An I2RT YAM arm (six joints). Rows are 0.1 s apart.
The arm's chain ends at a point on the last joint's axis. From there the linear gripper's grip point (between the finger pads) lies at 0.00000 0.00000 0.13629 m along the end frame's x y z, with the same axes.
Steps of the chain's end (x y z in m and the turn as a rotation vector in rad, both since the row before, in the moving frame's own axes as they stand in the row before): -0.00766 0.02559 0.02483 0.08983 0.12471 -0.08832; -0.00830 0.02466 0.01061 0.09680 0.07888 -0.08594; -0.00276 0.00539 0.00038 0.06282 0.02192 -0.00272; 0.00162 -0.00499 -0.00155 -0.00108 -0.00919 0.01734
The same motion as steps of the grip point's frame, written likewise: 0.00871 0.01266 0.02322 0.08983 0.12471 -0.08832; 0.00184 0.01106 0.00955 0.09680 0.07888 -0.08594; 0.00021 -0.00317 0.00008 0.06282 0.02192 -0.00272; 0.00037 -0.00485 -0.00156 -0.00108 -0.00919 0.01734
